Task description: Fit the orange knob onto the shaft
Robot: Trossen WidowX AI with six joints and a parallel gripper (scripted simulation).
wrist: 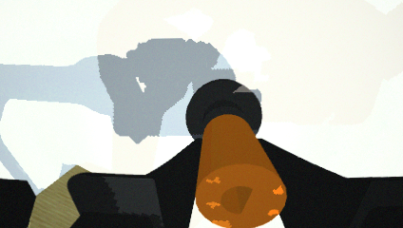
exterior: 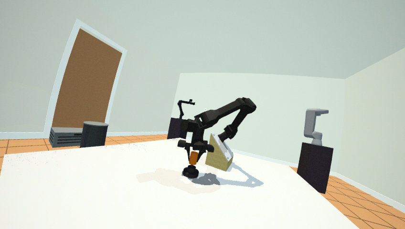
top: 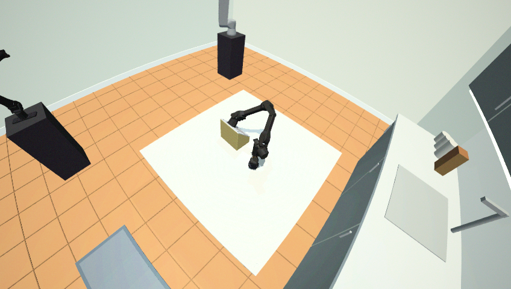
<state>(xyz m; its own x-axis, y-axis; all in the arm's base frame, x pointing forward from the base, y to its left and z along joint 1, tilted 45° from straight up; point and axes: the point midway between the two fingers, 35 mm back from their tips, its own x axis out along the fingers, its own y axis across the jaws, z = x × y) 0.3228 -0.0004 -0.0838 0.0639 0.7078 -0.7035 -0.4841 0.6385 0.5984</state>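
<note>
Right now my gripper tip is 2 cm below the orange knob. From my gripper tip the other things lie so: dark round pedestal 4 cm below.
</note>
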